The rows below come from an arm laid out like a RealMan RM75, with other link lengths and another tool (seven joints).
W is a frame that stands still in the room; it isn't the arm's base.
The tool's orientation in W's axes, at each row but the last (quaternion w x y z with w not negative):
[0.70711, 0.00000, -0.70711, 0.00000]
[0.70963, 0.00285, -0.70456, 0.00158]
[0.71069, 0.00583, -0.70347, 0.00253]
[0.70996, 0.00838, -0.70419, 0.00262]
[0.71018, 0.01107, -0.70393, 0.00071]
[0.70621, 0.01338, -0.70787, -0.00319]
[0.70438, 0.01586, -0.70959, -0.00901]
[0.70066, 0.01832, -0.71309, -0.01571]
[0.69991, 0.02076, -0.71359, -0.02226]
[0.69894, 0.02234, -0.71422, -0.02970]
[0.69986, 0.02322, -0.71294, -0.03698]
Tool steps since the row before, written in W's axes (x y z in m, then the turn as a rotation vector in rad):
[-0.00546, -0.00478, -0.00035, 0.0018, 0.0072, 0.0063]
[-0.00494, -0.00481, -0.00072, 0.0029, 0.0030, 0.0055]
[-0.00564, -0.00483, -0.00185, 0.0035, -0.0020, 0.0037]
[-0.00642, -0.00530, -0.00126, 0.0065, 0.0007, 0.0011]
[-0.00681, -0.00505, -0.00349, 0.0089, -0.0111, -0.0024]
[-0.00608, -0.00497, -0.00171, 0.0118, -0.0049, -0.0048]
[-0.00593, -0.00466, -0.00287, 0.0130, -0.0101, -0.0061]
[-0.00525, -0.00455, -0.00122, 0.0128, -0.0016, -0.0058]
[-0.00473, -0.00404, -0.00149, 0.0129, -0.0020, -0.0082]
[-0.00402, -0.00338, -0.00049, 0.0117, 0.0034, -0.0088]
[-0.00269, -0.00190, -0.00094, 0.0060, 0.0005, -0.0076]
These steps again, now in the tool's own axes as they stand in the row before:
[-0.00035, -0.00478, 0.00546, 0.0063, 0.0072, -0.0018]
[-0.00075, -0.00478, 0.00496, 0.0055, 0.0030, -0.0029]
[-0.00189, -0.00477, 0.00568, 0.0037, -0.0020, -0.0034]
[-0.00127, -0.00521, 0.00649, 0.0011, 0.0006, -0.0065]
[-0.00348, -0.00499, 0.00686, -0.0022, -0.0113, -0.0087]
[-0.00158, -0.00492, 0.00616, -0.0047, -0.0052, -0.0117]
[-0.00266, -0.00470, 0.00600, -0.0058, -0.0104, -0.0129]
[-0.00091, -0.00458, 0.00529, -0.0059, -0.0019, -0.0127]
[-0.00115, -0.00413, 0.00475, -0.0083, -0.0025, -0.0127]
[-0.00015, -0.00345, 0.00399, -0.0093, 0.0029, -0.0115]
[-0.00072, -0.00202, 0.00267, -0.0077, 0.0000, -0.0059]

